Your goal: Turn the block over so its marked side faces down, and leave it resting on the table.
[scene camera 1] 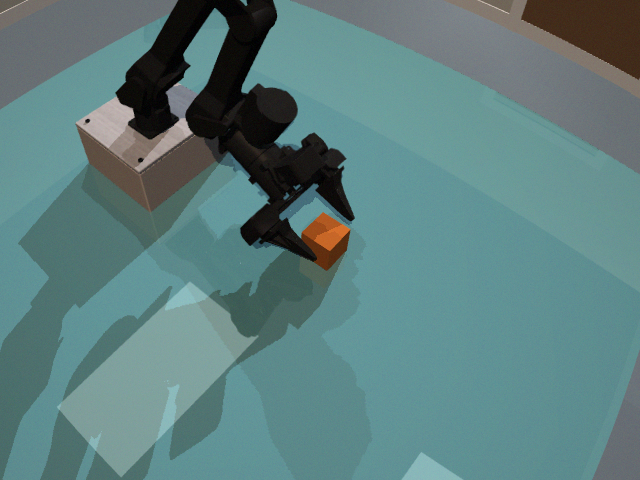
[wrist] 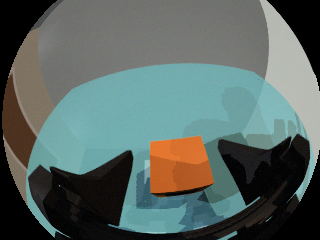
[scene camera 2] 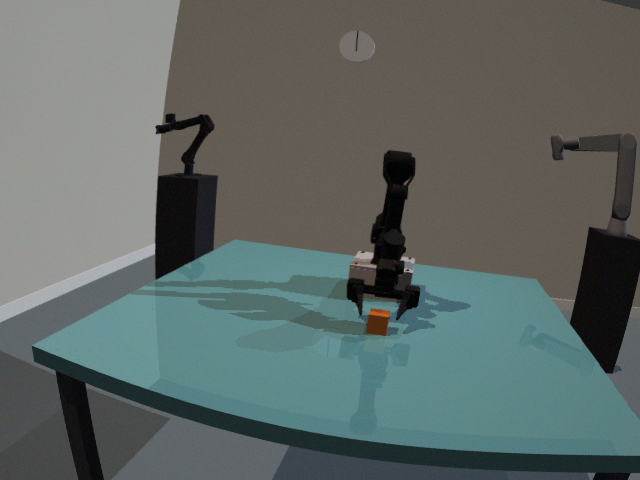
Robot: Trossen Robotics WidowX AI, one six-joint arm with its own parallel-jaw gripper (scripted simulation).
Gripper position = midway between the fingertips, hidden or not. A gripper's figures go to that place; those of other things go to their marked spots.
Labels:
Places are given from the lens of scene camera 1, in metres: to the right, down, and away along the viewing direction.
my gripper (scene camera 1: 334, 239): 0.02, 0.00, 0.72
orange block (scene camera 1: 328, 239): 0.01, 0.00, 0.71

